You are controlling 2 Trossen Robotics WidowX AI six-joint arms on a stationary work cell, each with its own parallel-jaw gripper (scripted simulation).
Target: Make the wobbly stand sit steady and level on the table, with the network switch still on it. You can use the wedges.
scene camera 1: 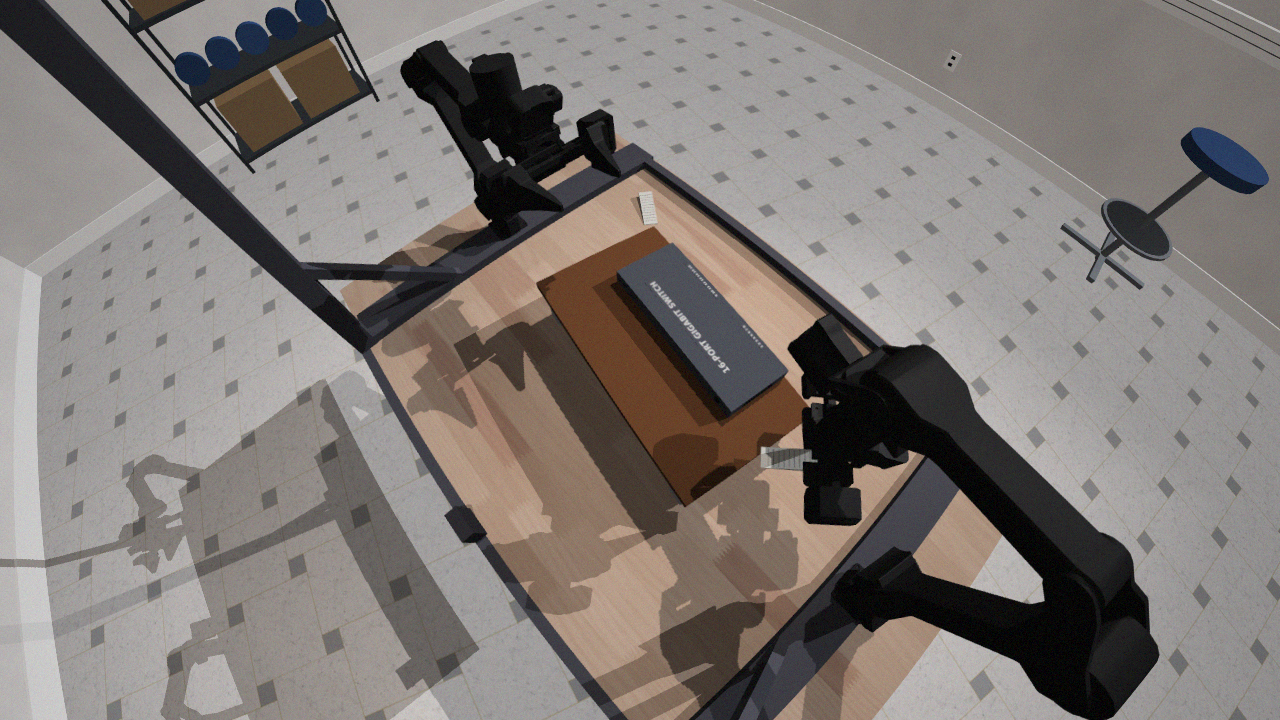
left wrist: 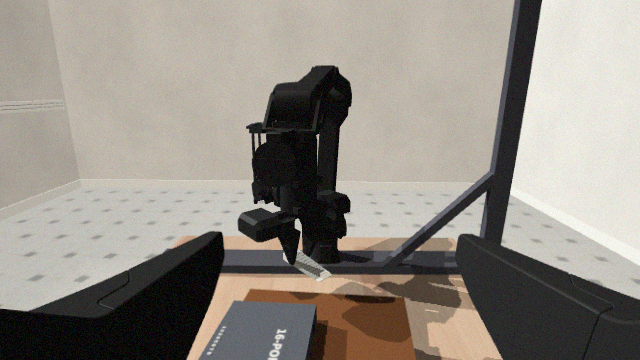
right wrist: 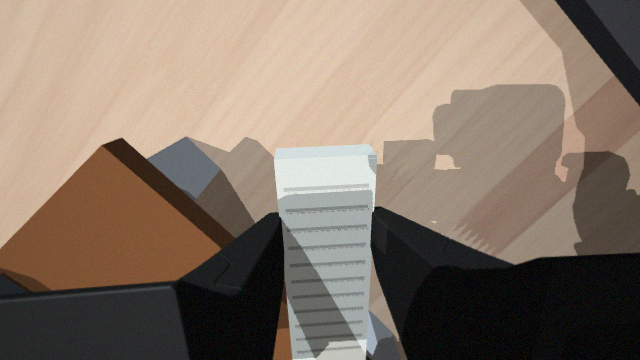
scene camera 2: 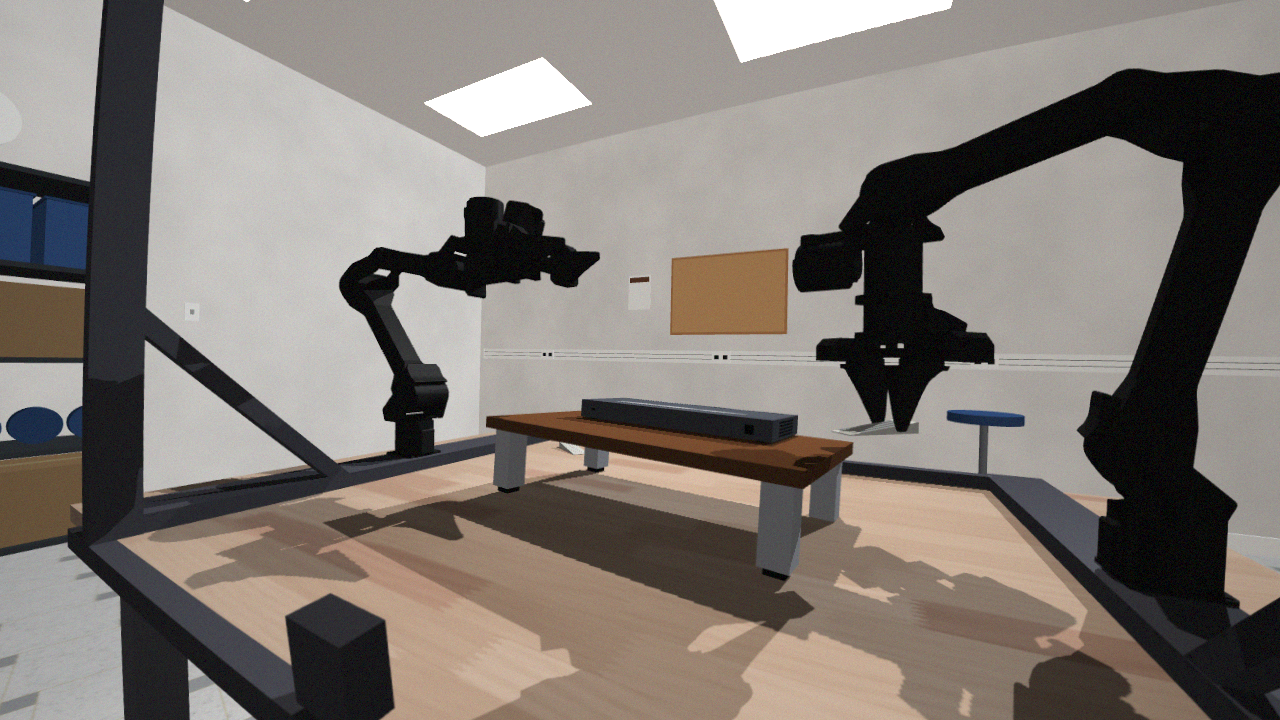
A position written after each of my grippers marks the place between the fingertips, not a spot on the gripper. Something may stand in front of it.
I see my left gripper (scene camera 1: 591, 190), my right gripper (scene camera 2: 889, 429) and a dark grey network switch (scene camera 1: 732, 363).
The dark grey network switch also shows in scene camera 2 (scene camera 2: 764, 427). My left gripper is seen too in the left wrist view (left wrist: 340, 245) and in scene camera 2 (scene camera 2: 583, 249). My right gripper shows as well in scene camera 1 (scene camera 1: 807, 460), in the left wrist view (left wrist: 299, 260) and in the right wrist view (right wrist: 325, 222).
